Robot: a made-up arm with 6 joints. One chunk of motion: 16 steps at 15 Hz.
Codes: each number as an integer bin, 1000 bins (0 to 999) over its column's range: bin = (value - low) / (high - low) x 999, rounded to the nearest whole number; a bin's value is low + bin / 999 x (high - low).
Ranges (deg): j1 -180.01..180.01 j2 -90..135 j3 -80.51..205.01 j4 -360.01..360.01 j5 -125..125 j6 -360.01..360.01
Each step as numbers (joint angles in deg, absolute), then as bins.
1 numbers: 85.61 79.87 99.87 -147.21 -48.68 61.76
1 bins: 737 754 631 295 305 585
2 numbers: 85.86 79.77 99.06 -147.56 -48.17 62.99
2 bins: 738 754 628 295 307 587
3 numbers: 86.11 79.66 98.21 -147.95 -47.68 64.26
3 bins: 738 753 625 294 309 589
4 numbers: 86.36 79.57 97.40 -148.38 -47.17 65.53
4 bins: 739 753 622 294 311 590
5 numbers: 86.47 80.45 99.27 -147.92 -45.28 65.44
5 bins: 739 757 629 294 319 590
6 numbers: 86.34 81.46 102.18 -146.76 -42.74 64.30
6 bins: 739 761 639 296 329 589
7 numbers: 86.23 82.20 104.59 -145.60 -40.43 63.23
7 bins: 739 765 648 297 338 587
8 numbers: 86.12 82.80 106.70 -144.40 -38.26 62.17
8 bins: 738 767 655 299 347 586
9 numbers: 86.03 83.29 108.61 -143.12 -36.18 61.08
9 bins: 738 769 662 301 355 584
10 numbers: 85.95 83.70 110.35 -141.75 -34.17 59.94
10 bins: 738 771 668 303 363 583
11 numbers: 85.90 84.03 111.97 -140.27 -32.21 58.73
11 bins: 738 773 673 305 371 581
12 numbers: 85.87 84.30 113.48 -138.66 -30.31 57.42
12 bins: 738 774 679 307 378 579
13 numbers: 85.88 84.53 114.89 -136.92 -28.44 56.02
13 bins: 738 775 684 310 386 577
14 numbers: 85.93 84.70 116.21 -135.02 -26.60 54.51
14 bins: 738 776 688 312 393 575
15 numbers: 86.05 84.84 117.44 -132.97 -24.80 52.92
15 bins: 738 776 693 315 400 573
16 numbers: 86.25 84.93 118.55 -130.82 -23.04 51.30
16 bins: 739 777 696 318 407 571
